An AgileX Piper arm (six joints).
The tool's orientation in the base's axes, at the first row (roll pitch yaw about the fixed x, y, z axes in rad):
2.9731, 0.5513, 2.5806
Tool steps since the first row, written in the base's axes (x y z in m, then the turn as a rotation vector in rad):
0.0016, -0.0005, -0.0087, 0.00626, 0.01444, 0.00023
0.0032, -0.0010, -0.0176, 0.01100, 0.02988, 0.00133
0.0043, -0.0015, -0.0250, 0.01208, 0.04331, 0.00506
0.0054, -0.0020, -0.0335, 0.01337, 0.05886, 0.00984
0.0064, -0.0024, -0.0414, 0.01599, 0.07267, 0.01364
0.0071, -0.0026, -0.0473, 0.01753, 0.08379, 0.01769
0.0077, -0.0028, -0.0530, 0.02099, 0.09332, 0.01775
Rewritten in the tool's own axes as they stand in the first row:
0.0032, -0.0010, 0.0082, 0.00191, 0.01558, 0.00119
0.0065, -0.0020, 0.0166, 0.00491, 0.03148, 0.00071
0.0093, -0.0030, 0.0235, 0.00826, 0.04434, -0.00364
0.0127, -0.0041, 0.0312, 0.01188, 0.05931, -0.00904
0.0160, -0.0051, 0.0385, 0.01426, 0.07320, -0.01268
0.0185, -0.0059, 0.0438, 0.01606, 0.08428, -0.01675
0.0209, -0.0066, 0.0489, 0.01786, 0.09424, -0.01624

